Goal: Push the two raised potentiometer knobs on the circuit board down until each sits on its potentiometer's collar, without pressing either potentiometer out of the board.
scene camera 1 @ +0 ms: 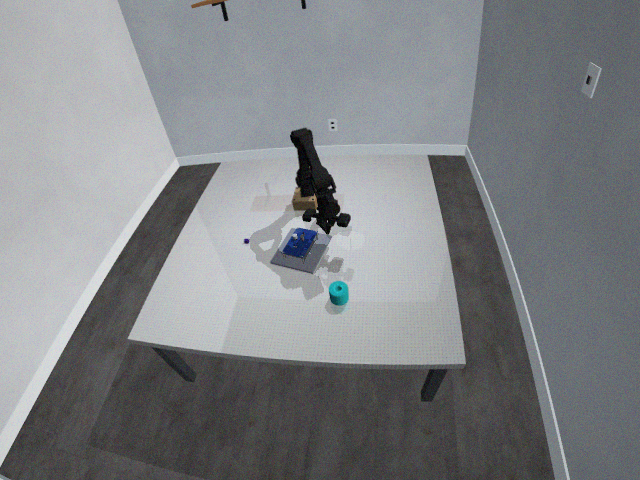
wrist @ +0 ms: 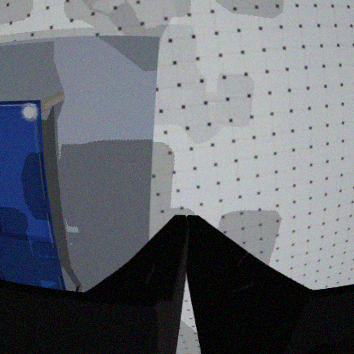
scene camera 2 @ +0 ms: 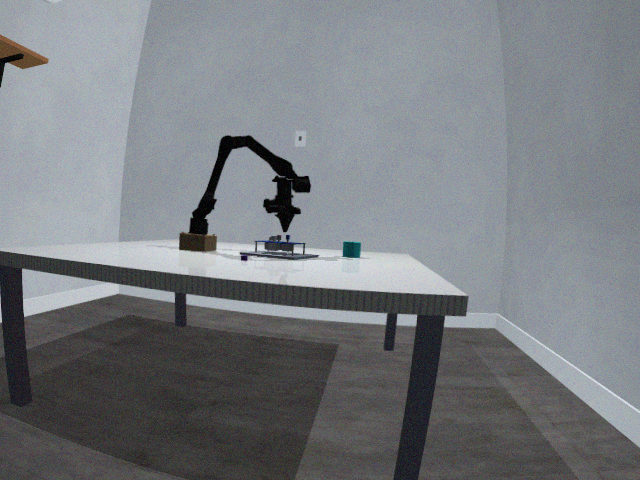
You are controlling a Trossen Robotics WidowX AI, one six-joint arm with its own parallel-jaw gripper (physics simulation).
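Where they show: gripper, fingertip midpoint: (scene camera 1: 328, 233) (wrist: 185, 226) (scene camera 2: 285, 232); arm's base, link origin: (scene camera 1: 307, 192) (scene camera 2: 197, 233).
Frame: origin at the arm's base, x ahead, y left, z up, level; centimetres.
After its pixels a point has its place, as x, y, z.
Observation:
The blue circuit board (scene camera 1: 308, 233) {28.1, -0.9, -1.3} (scene camera 2: 298, 243) {39.3, -7.1, -1.2} (wrist: 17, 135) {28.6, 1.4, -1.2} stands on thin posts over a grey base plate (scene camera 1: 318, 255) {38.0, 2.3, -5.4} (scene camera 2: 310, 256) {43.8, -6.3, -5.6} (wrist: 107, 112) {30.0, 4.8, -5.3}. A pale knob (scene camera 1: 294, 236) {31.2, -6.7, 0.9} stands on the board in the first scene view, with darker small parts beside it. A small blue knob (scene camera 2: 287, 237) {35.3, -7.3, 0.7} stands up from the board in the second scene view. Knob heights above the collars are too small to tell. The knobs do not show in the wrist view. My gripper (scene camera 1: 326, 231) {33.8, 7.5, 2.3} (scene camera 2: 285, 230) {33.8, 7.5, 2.3} (wrist: 185, 226) {33.8, 7.5, 2.3} is shut and empty, pointing down, above and beside the board's edge in the wrist view.
A teal cylinder (scene camera 1: 338, 294) {63.4, 8.5, -0.1} (scene camera 2: 352, 250) {60.5, 5.2, -3.3} with a hole in its top stands on the table (scene camera 1: 392, 330) {78.0, 25.7, -6.1} (scene camera 2: 361, 273) {55.6, -48.3, -6.1}. A tiny purple block (scene camera 1: 246, 241) {23.8, -30.1, -5.0} (scene camera 2: 244, 257) {23.4, -31.2, -5.2} lies on the other side of the board. The arm's wooden base block (scene camera 1: 305, 203) {6.3, -1.4, -1.7} (scene camera 2: 197, 242) {2.0, -7.1, -2.9} stands behind the board.

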